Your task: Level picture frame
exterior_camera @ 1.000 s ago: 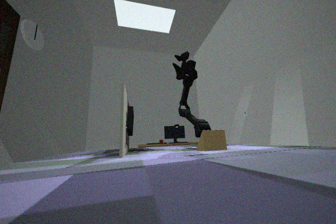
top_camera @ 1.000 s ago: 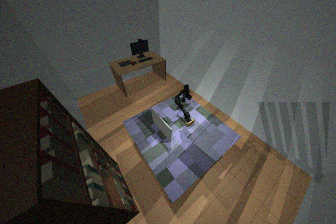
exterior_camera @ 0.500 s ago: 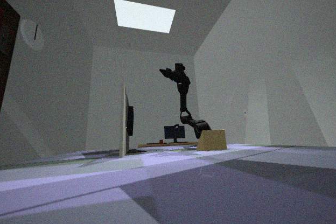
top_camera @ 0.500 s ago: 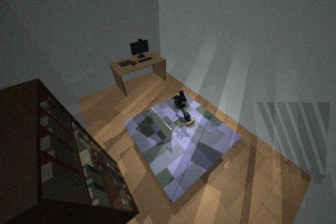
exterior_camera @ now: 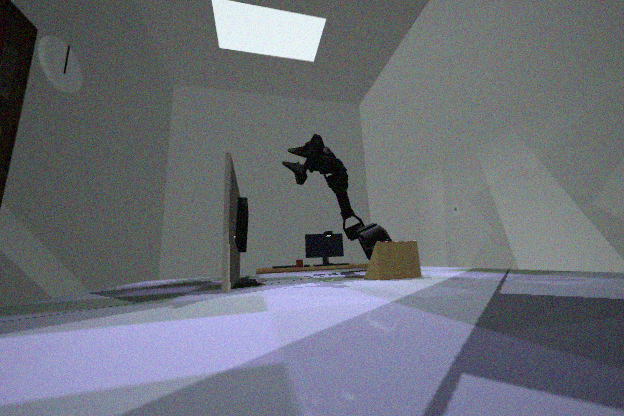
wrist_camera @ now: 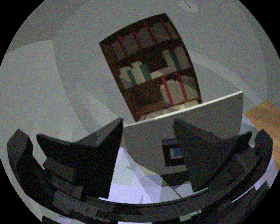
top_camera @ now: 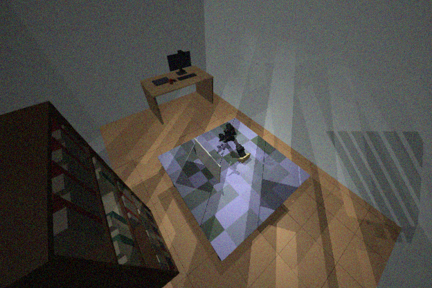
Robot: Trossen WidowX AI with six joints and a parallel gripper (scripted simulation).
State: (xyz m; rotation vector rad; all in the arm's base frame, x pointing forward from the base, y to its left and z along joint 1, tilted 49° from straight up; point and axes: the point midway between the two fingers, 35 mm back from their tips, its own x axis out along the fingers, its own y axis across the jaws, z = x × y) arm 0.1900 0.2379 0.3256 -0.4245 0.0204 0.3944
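Right now my gripper tip is 220 mm above the dark picture frame, 140 mm short of it and 20 mm to the left of it. Round my gripper tip: wall panel 240 mm below, 150 mm ahead, 30 mm to the right.
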